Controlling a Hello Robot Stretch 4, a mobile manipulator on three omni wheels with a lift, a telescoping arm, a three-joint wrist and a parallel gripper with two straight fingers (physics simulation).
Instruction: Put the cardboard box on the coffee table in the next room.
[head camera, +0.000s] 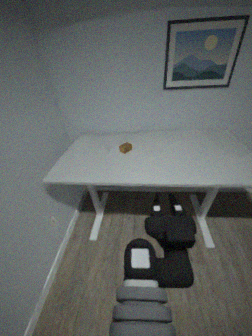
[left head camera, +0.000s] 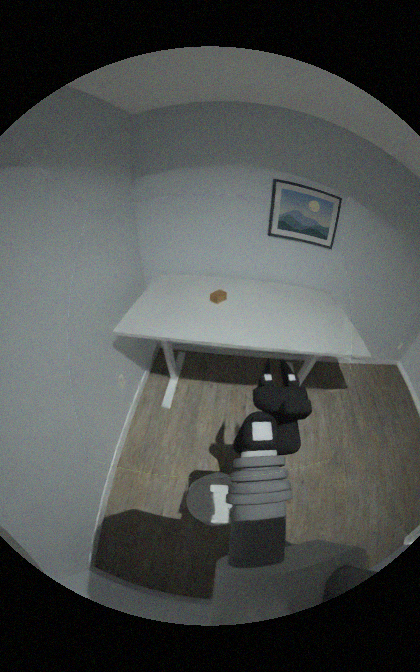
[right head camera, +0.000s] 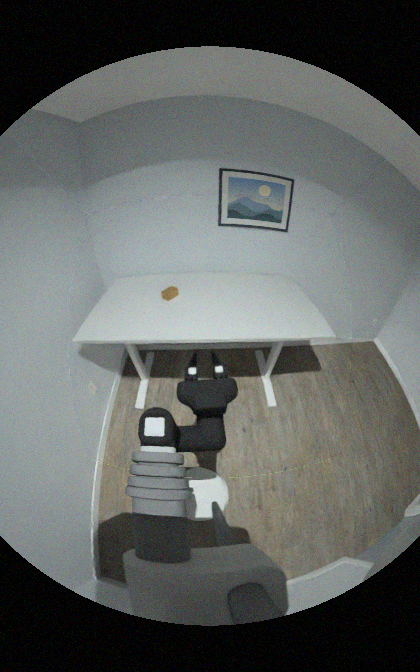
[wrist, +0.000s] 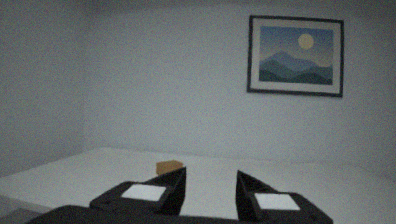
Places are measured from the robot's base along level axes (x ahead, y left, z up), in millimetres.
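Where they show: gripper, fingertip midpoint: (head camera: 163, 194) (wrist: 210, 183).
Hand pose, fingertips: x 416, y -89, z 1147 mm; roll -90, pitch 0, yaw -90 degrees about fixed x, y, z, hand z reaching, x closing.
After its pixels a point has its place.
The cardboard box (head camera: 125, 147) {y 86, x 1062, z 971 mm} (left head camera: 218, 296) (right head camera: 170, 293) (wrist: 169, 167) {y 78, x 1061, z 964 mm} is small and brown. It rests on the white table, left of its middle and toward the back. My gripper (head camera: 167, 201) {y -89, x 416, z 1147 mm} (left head camera: 279, 371) (right head camera: 204, 364) (wrist: 210, 183) {y -89, x 416, z 1147 mm} is open, its two black fingers apart with nothing between them. It is on the near side of the table, to the right of the box and apart from it. In the wrist view the box shows beyond the left fingertip, which is close to its lower edge. The coffee table does not show in these views.
The white table (head camera: 165, 170) {y -191, x 817, z 922 mm} (left head camera: 240, 330) (right head camera: 210, 325) (wrist: 65, 175) {y 461, x 956, z 922 mm} stands against the back wall on pale legs with long feet. A wall runs close along the left. A framed mountain picture (head camera: 205, 55) {y -560, x 1455, z 1531 mm} (left head camera: 304, 215) (right head camera: 255, 201) (wrist: 296, 56) {y -530, x 1456, z 1516 mm} hangs on the back wall.
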